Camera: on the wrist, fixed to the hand. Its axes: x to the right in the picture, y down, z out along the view.
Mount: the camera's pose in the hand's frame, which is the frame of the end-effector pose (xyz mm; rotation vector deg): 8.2 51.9 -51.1 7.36 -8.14 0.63
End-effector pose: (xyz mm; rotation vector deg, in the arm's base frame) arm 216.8 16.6 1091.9 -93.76 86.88 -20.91
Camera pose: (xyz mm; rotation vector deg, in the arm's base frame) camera 147.6 -5.2 1081.4 -87.11 78.35 -18.69
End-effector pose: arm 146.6 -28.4 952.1 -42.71 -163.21 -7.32
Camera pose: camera 173.6 13.9 1005.5 -44.23 -169.06 6.50
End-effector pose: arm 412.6 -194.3 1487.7 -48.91 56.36 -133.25
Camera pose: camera 380.5 -208.6 1423.4 -54.07 44.07 -129.29
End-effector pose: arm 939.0 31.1 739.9 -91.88 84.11 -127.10
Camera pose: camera 872.6 31.8 708.8 -95.63 72.68 -120.13
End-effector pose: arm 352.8 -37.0 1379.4 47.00 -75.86 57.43
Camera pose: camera 324.0 30.4 1379.0 57.17 -80.00 60.85
